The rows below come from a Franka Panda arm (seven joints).
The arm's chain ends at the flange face. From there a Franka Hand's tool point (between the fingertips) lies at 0.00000 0.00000 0.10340 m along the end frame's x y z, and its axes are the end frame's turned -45 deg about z.
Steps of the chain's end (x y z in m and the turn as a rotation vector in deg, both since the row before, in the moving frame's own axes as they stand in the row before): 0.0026 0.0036 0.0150 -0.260 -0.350 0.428; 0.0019 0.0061 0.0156 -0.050 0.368 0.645; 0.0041 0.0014 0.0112 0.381 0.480 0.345; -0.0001 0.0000 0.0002 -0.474 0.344 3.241; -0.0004 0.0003 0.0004 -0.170 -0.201 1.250; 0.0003 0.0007 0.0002 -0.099 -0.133 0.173
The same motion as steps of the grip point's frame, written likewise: -0.0015 0.0043 0.0150 0.064 -0.431 0.428; -0.0026 0.0062 0.0156 -0.296 0.225 0.645; 0.0030 0.0040 0.0112 -0.070 0.609 0.345; -0.0003 0.0010 0.0002 -0.578 -0.092 3.241; -0.0010 -0.0001 0.0004 0.022 -0.262 1.250; -0.0006 0.0007 0.0002 0.024 -0.164 0.173
